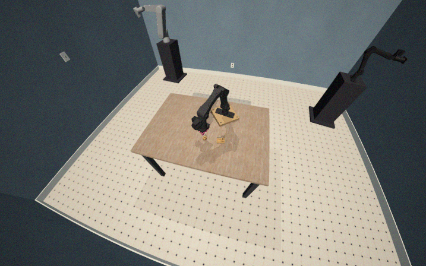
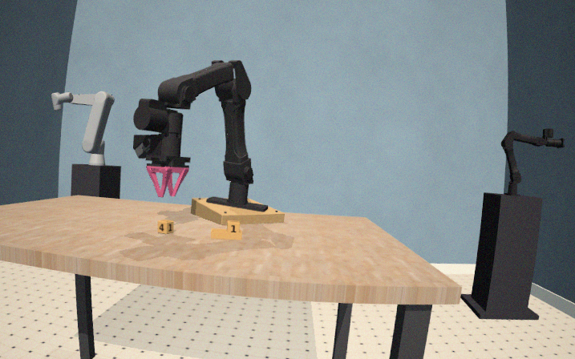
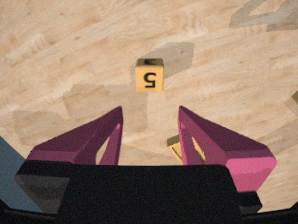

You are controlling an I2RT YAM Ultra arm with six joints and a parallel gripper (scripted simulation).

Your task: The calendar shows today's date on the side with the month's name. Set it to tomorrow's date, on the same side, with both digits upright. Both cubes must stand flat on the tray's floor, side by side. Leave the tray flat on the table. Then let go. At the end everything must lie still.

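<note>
The digit cube is 8 cm below my hand. The rest, counted from my hand: tan tray (3 cm behind, 15 cm to the left, 9 cm below).
</note>
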